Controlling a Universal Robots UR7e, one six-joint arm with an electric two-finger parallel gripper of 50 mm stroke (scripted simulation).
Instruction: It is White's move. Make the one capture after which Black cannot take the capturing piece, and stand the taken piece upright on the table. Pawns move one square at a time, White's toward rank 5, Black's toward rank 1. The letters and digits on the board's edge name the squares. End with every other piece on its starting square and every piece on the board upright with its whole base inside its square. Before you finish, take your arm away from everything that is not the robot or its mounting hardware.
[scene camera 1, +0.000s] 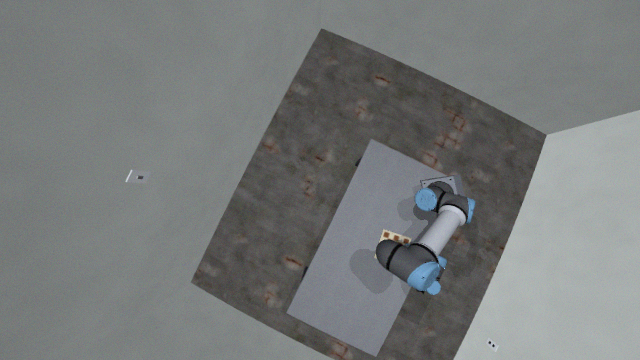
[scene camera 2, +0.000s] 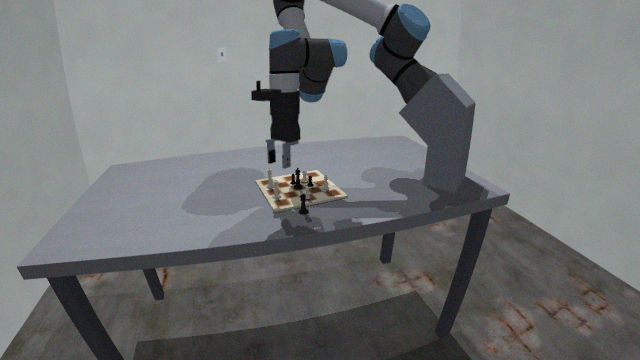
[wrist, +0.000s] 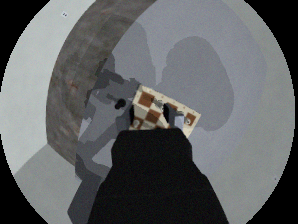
Labels:
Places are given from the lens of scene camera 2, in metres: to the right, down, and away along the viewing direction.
gripper (scene camera 2: 279, 164): -0.11, -0.04, 0.79
small chessboard (scene camera 2: 290, 198): -0.08, 0.05, 0.86

